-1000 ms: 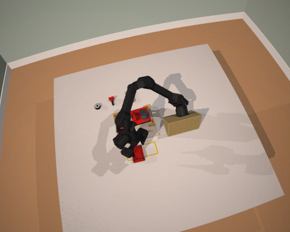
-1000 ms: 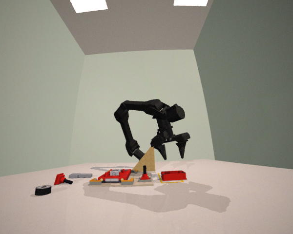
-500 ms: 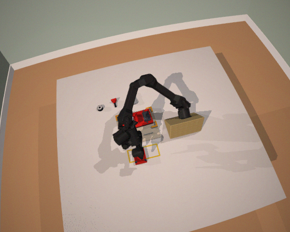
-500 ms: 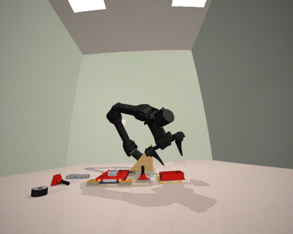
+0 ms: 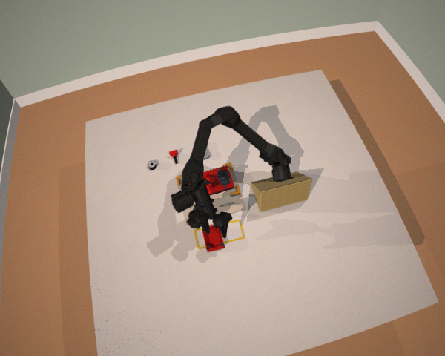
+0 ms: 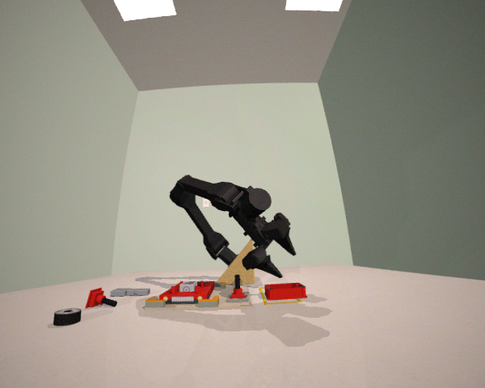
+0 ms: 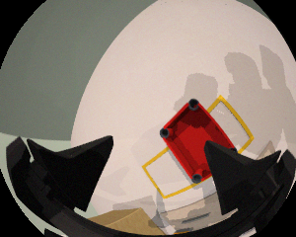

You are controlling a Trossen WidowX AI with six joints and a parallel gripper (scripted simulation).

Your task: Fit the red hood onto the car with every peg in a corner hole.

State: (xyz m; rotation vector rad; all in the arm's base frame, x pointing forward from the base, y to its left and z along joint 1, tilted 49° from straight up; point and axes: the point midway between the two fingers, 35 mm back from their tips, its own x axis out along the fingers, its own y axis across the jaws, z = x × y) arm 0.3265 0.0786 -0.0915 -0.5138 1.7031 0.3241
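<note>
The red hood is 1 cm ahead of my gripper tip, 2 cm to the right of it and 6 cm below it. The rest, counted from my gripper tip: grey engine block: 26 cm to the right, 5 cm below; then black wheel: 18 cm ahead, 44 cm to the right, 6 cm below; then black post: 4 cm ahead, 14 cm to the right, 4 cm below.
</note>
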